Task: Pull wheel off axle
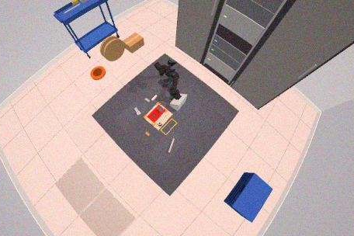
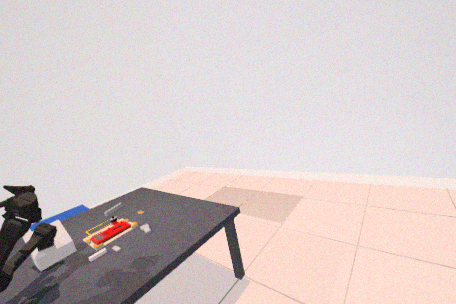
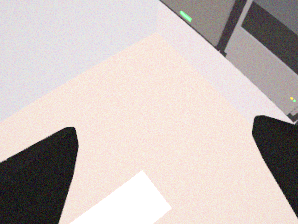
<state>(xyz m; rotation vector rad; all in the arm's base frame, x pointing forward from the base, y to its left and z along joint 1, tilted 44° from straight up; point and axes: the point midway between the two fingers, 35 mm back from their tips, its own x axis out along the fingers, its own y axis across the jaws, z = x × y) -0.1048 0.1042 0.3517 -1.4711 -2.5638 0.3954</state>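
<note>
My gripper tip is 440 mm short of the wheel, 430 mm above it and 190 mm to the right of it.
</note>
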